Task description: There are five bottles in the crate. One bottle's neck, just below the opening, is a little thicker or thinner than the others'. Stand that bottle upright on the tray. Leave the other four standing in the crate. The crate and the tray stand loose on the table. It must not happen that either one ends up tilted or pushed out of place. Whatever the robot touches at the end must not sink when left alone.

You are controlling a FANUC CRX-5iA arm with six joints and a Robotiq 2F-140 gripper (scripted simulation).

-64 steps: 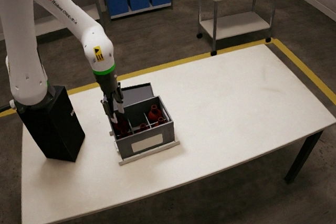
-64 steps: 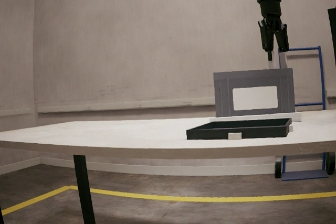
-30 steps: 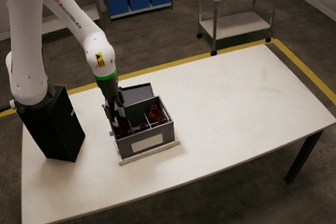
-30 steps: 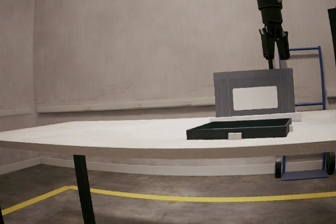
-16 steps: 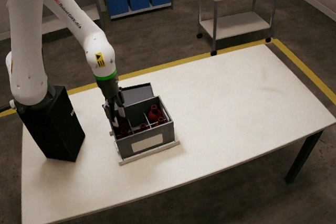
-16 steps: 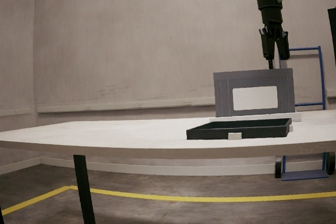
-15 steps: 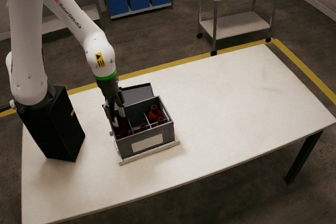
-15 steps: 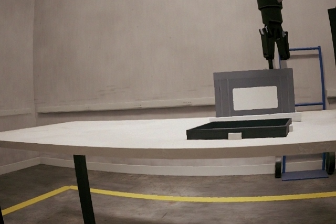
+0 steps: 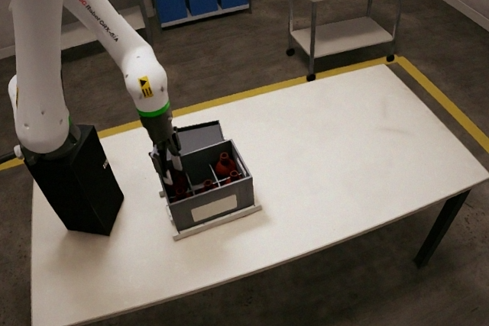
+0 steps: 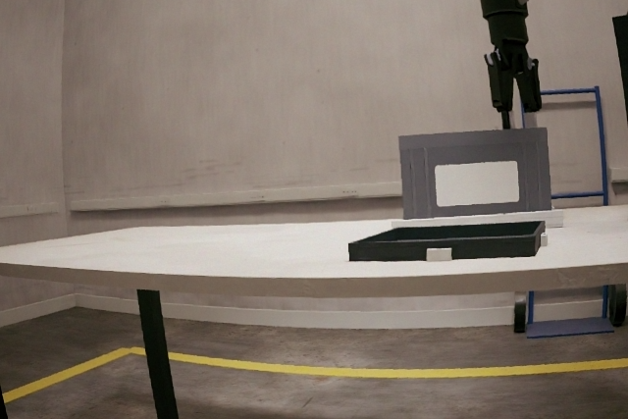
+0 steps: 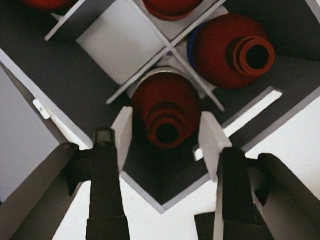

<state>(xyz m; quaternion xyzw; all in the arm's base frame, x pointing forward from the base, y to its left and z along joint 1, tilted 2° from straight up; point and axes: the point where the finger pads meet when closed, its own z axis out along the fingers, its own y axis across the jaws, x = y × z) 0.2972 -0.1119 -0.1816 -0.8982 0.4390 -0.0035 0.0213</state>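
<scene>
Now: the bottle 8 cm below my hand. The rest, counted from my hand: crate (8 cm ahead, 6 cm to the right, 9 cm below); dark tray (15 cm ahead, 23 cm to the left, 16 cm below).
</scene>
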